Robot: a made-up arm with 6 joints. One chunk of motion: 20 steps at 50 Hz.
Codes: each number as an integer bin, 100 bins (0 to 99) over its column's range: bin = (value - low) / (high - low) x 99, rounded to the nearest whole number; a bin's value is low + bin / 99 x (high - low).
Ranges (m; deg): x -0.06..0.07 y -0.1..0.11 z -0.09..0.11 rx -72..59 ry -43..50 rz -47..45
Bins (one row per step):
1: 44 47 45 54 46 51
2: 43 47 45 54 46 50
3: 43 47 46 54 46 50
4: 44 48 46 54 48 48
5: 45 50 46 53 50 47
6: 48 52 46 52 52 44
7: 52 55 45 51 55 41
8: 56 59 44 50 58 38
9: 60 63 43 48 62 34
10: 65 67 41 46 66 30
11: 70 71 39 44 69 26
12: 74 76 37 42 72 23
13: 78 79 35 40 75 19
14: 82 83 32 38 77 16
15: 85 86 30 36 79 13
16: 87 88 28 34 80 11
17: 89 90 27 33 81 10
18: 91 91 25 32 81 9
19: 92 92 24 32 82 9
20: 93 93 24 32 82 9
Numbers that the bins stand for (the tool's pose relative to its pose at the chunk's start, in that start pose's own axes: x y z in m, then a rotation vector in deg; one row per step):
1: -0.0022 -0.0003 0.0009 -0.55 0.21 0.39
2: -0.0035 -0.0003 0.0009 -0.55 0.21 -0.54
3: -0.0035 -0.0003 0.0029 -0.55 0.21 -0.54
4: -0.0022 0.0018 0.0029 -0.55 2.09 -2.39
5: -0.0009 0.0061 0.0029 -1.87 3.97 -3.32
6: 0.0030 0.0103 0.0029 -3.19 5.85 -6.11
7: 0.0083 0.0167 0.0009 -4.52 8.67 -8.90
8: 0.0135 0.0252 -0.0011 -5.84 11.48 -11.69
9: 0.0188 0.0336 -0.0031 -8.48 15.24 -15.40
10: 0.0254 0.0421 -0.0072 -11.13 19.00 -19.12
11: 0.0319 0.0506 -0.0112 -13.78 21.82 -22.84
12: 0.0372 0.0612 -0.0153 -16.42 24.64 -25.63
13: 0.0424 0.0676 -0.0193 -19.07 27.45 -29.34
14: 0.0477 0.0761 -0.0254 -21.72 29.33 -32.13
15: 0.0516 0.0824 -0.0294 -24.36 31.21 -34.92
16: 0.0542 0.0867 -0.0334 -27.01 32.15 -36.78
17: 0.0569 0.0909 -0.0355 -28.33 33.09 -37.71
18: 0.0595 0.0930 -0.0395 -29.66 33.09 -38.64
19: 0.0608 0.0952 -0.0415 -29.66 34.03 -38.64
20: 0.0621 0.0973 -0.0415 -29.66 34.03 -38.64

